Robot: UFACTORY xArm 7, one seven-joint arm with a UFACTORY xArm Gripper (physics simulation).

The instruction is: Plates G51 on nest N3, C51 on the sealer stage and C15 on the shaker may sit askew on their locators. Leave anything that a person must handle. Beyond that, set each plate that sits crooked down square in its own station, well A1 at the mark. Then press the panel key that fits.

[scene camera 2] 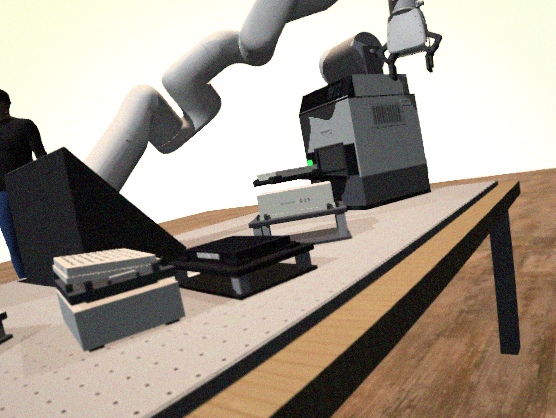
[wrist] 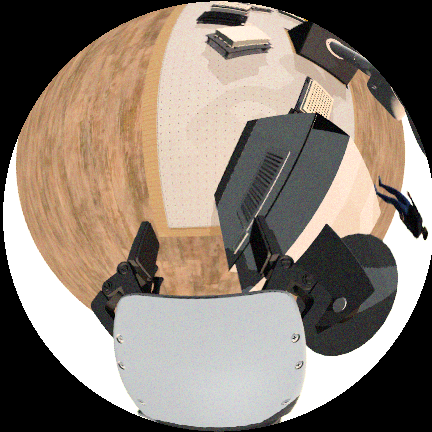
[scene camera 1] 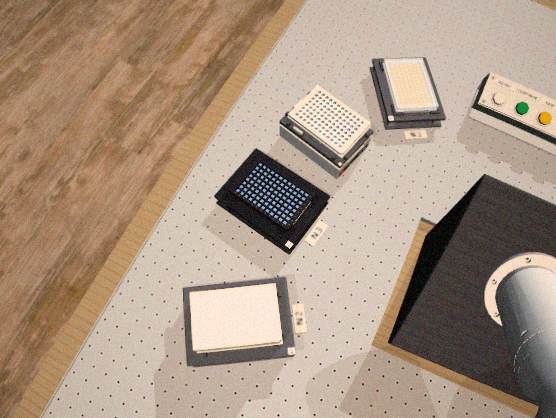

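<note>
G51, a dark plate with blue wells (scene camera 1: pixel 272 195) (scene camera 2: pixel 240 250), lies on black nest N3 (scene camera 1: pixel 267 237); its edges look roughly parallel to the nest. C15, a pale plate with many wells (scene camera 1: pixel 329 120) (scene camera 2: pixel 105 262), rests on the grey shaker (scene camera 2: pixel 125 310); how flat it sits is unclear. C51, a pale plate (wrist: pixel 318 100), is on the sealer's dark stage, seen edge-on in scene camera 2; its seating is unclear. The key panel (scene camera 1: pixel 534 102) has white, green and amber keys. My gripper (scene camera 2: pixel 412 73) (wrist: pixel 201 230) is open and empty, high beside the sealer's top.
The tall dark sealer (scene camera 2: pixel 390 145) (wrist: pixel 285 185) shows a green light and a roll on top. A pale plate (scene camera 1: pixel 235 317) (wrist: pixel 242 36) sits on N2, and another (scene camera 1: pixel 410 85) on N1. The black wedge base (scene camera 1: pixel 465 280) carries my arm. A person (scene camera 2: pixel 20 145) stands behind.
</note>
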